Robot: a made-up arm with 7 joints.
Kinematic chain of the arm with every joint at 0, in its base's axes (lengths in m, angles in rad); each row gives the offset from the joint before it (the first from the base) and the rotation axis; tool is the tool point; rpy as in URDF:
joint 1: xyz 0 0 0.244 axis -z
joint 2: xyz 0 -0.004 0.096 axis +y
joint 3: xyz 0 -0.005 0.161 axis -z
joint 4: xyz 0 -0.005 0.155 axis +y
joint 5: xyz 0 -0.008 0.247 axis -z
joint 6: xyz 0 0 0.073 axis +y
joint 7: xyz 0 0 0.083 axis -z
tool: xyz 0 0 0 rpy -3.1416 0 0
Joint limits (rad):
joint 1: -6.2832..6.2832
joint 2: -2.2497..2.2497
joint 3: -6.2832..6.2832
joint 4: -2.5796..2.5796
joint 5: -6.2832..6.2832
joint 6: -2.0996..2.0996
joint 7: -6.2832..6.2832
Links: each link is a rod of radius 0.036 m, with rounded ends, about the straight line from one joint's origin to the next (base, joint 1, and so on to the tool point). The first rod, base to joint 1, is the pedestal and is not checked.
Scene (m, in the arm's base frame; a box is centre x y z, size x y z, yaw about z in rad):
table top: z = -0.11
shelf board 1: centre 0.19 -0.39 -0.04 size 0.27 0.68 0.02 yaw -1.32
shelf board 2: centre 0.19 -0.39 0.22 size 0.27 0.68 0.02 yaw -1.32
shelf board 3: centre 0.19 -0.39 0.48 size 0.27 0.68 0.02 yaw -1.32
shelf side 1: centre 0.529 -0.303 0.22 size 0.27 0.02 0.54 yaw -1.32
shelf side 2: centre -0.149 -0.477 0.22 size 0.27 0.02 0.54 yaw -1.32
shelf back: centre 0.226 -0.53 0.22 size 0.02 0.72 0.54 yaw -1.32
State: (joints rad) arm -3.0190 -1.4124 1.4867 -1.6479 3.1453 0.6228 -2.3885
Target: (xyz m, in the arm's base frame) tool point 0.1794 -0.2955 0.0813
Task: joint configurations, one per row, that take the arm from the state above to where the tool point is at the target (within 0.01 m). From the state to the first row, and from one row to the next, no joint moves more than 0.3 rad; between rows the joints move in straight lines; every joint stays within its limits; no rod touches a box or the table.
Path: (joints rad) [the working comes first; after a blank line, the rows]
Joints at the target: -3.1045 -1.6932 0.9485 -1.6919 3.0756 0.6364 -2.3885
Straight joint move there: touches shelf board 2.

1: -3.3056 -1.3966 1.5149 -1.8945 3.1628 0.8138 -2.3885
2: -3.5923 -1.3807 1.5430 -2.1410 3.1803 1.0049 -2.3885
3: -3.8789 -1.3649 1.5712 -2.3876 3.1978 1.1959 -2.3885
4: -3.7460 -1.4021 1.3338 -2.3006 3.1548 1.0947 -2.3885
5: -3.6130 -1.4394 1.0964 -2.2136 3.1117 0.9935 -2.3885
6: -3.4801 -1.4766 0.8589 -2.1267 3.0687 0.8923 -2.3885
7: -3.3471 -1.5139 0.6215 -2.0397 3.0256 0.7911 -2.3885
8: -3.2258 -1.6035 0.7850 -1.8658 3.0506 0.7137 -2.3885
9: -3.1045 -1.6932 0.9485 -1.6919 3.0756 0.6364 -2.3885

